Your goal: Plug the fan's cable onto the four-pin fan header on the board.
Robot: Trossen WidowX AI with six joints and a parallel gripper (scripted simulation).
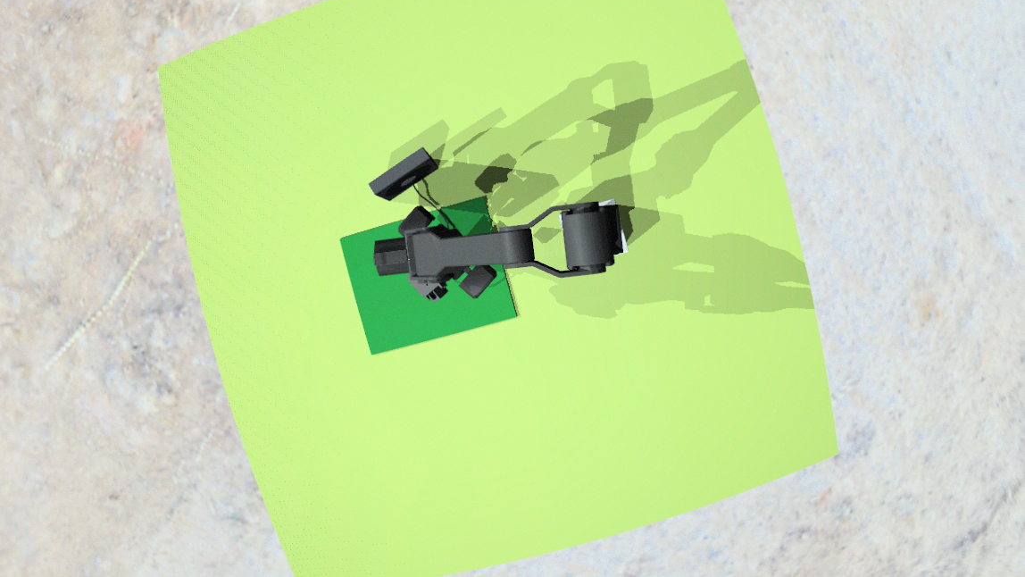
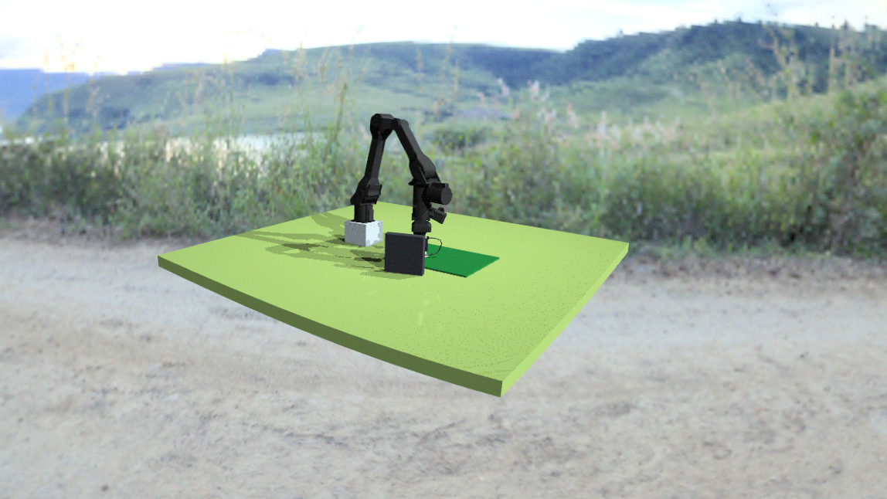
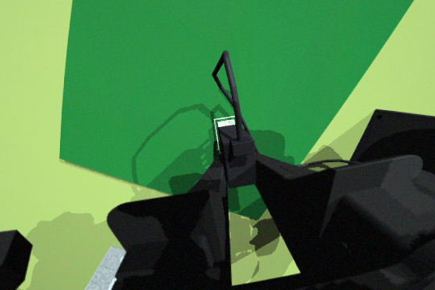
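My gripper tip is 7 cm short of the green board, 5 cm above it and 3 cm to the right of it. Round my gripper tip: black fan (15 cm to the right, 4 cm ahead, 2 cm above); then black fan plug (1 cm ahead, 1 cm above).
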